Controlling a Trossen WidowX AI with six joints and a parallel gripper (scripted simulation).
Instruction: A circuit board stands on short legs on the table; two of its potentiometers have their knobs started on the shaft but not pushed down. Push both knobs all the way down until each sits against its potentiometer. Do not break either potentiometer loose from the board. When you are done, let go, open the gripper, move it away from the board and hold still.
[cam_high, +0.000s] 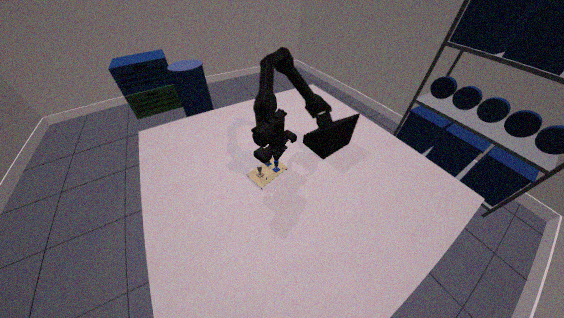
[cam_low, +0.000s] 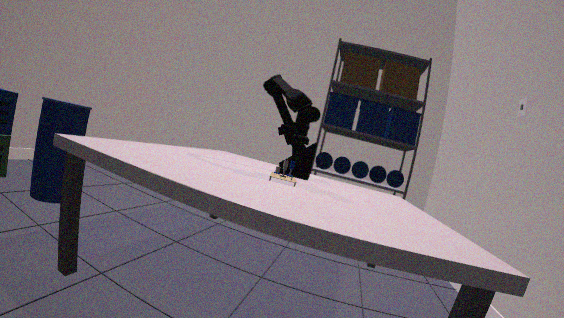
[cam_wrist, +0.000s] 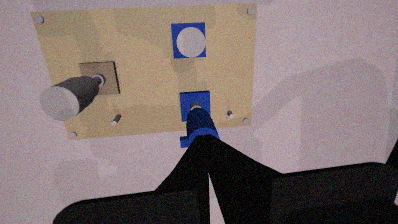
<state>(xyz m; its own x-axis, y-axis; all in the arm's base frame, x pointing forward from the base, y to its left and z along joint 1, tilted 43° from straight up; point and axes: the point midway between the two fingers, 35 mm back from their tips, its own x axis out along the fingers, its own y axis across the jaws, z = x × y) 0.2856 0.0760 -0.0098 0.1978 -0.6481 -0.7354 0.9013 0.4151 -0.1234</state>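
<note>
Now: the blue knob 10 mm below my gripper tip. The rest, counted from my gripper tip: grey knob 80 mm ahead, 20 mm below.
</note>
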